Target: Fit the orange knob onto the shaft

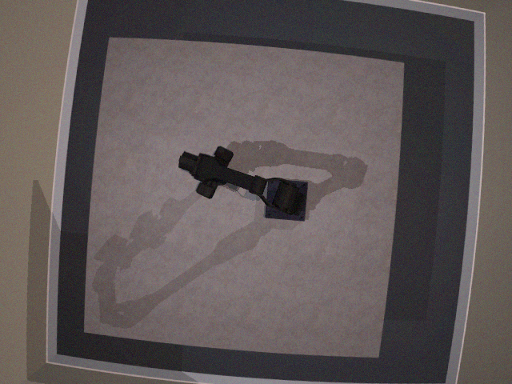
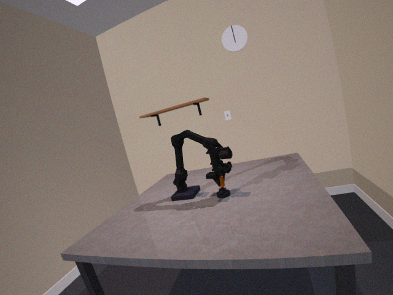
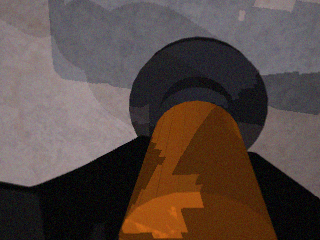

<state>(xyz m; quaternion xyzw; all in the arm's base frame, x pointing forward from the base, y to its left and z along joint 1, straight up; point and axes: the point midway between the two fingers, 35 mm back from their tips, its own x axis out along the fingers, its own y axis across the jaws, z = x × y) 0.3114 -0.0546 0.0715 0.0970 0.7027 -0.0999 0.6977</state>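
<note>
My gripper tip is 2 cm below the orange knob. Round my gripper tip: round dark pedestal 4 cm below.
</note>
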